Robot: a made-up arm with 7 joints. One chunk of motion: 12 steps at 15 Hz.
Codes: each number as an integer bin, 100 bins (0 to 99) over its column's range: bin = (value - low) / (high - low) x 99, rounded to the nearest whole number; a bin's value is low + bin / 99 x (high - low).
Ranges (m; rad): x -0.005..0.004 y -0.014..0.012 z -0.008..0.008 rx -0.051..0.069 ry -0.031..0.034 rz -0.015..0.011
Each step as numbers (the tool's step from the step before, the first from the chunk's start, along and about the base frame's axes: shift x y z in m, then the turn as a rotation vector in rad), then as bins.
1 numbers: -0.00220 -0.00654 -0.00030 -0.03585 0.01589 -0.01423
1 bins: 31 28 48 12 71 3
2 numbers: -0.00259 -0.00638 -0.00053 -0.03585 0.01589 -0.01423
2 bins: 27 29 46 12 71 3
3 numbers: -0.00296 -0.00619 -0.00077 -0.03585 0.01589 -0.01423
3 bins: 22 30 45 12 71 3
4 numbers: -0.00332 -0.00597 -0.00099 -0.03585 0.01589 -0.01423
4 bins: 18 31 43 12 71 3
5 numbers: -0.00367 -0.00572 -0.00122 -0.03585 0.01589 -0.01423
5 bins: 15 32 42 12 71 3
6 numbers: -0.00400 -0.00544 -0.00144 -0.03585 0.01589 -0.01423
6 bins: 11 33 41 12 71 3
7 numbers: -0.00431 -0.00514 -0.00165 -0.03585 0.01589 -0.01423
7 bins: 8 34 39 12 71 3
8 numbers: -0.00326 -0.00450 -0.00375 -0.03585 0.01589 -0.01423
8 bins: 19 36 26 12 71 3
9 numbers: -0.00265 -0.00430 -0.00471 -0.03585 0.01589 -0.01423
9 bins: 26 37 20 12 71 3
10 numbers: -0.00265 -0.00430 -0.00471 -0.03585 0.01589 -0.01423
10 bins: 26 37 20 12 71 3
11 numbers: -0.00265 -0.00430 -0.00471 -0.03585 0.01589 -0.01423
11 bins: 26 37 20 12 71 3
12 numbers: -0.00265 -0.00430 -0.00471 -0.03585 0.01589 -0.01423
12 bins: 26 37 20 12 71 3
